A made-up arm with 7 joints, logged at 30 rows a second.
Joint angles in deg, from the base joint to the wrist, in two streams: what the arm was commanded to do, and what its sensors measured. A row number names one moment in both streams.
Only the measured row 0 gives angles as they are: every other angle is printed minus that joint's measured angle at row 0.
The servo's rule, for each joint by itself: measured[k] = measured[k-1] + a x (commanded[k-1-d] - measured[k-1]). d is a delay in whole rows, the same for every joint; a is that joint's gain. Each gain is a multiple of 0.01, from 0.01 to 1. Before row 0 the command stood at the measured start. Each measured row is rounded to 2 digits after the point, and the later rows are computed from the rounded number. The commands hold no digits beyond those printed.
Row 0, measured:
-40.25 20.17 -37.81 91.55 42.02 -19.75 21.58
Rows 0 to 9, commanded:
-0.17 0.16 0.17 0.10 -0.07 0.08 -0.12
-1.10 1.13 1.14 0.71 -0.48 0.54 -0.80
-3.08 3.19 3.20 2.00 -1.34 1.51 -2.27
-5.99 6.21 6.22 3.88 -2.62 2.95 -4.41
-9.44 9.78 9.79 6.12 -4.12 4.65 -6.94
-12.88 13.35 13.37 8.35 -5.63 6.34 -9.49
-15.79 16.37 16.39 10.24 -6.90 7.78 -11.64
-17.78 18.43 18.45 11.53 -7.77 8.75 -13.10
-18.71 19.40 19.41 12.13 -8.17 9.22 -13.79
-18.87 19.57 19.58 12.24 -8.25 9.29 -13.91
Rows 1 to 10, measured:
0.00 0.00 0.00 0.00 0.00 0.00 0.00
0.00 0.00 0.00 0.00 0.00 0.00 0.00
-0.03 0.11 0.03 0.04 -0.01 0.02 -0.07
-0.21 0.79 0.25 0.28 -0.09 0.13 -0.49
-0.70 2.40 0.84 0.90 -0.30 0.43 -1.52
-1.60 4.95 1.92 1.97 -0.69 0.98 -3.20
-2.93 8.19 3.49 3.46 -1.27 1.79 -5.37
-4.62 11.65 5.47 5.22 -2.01 2.79 -7.76
-6.52 14.81 7.65 7.03 -2.84 3.89 -10.01
-8.43 17.24 9.81 8.65 -3.68 4.96 -11.80
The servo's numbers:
d 2
a 0.17 0.67 0.20 0.36 0.17 0.22 0.58

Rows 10 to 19, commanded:
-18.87 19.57 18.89 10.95 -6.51 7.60 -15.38
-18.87 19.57 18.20 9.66 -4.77 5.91 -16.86
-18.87 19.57 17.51 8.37 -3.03 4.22 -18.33
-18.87 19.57 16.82 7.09 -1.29 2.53 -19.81
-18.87 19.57 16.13 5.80 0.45 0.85 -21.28
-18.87 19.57 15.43 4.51 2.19 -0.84 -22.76
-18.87 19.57 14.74 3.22 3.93 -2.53 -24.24
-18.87 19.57 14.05 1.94 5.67 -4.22 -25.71
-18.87 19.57 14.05 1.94 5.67 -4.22 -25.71
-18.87 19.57 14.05 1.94 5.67 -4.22 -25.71
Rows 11 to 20, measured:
-10.18 18.69 11.73 9.90 -4.44 5.90 -12.95
-11.66 19.28 13.30 10.74 -5.09 6.65 -13.51
-12.89 19.47 14.42 10.82 -5.33 6.86 -14.59
-13.91 19.54 15.18 10.40 -5.23 6.65 -15.91
-14.75 19.56 15.65 9.67 -4.86 6.12 -17.31
-15.45 19.57 15.88 8.74 -4.25 5.33 -18.76
-16.03 19.57 15.93 7.68 -3.45 4.34 -20.22
-16.51 19.57 15.83 6.54 -2.49 3.20 -21.69
-16.91 19.57 15.61 5.34 -1.40 1.94 -23.17
-17.24 19.57 15.30 4.12 -0.20 0.58 -24.64

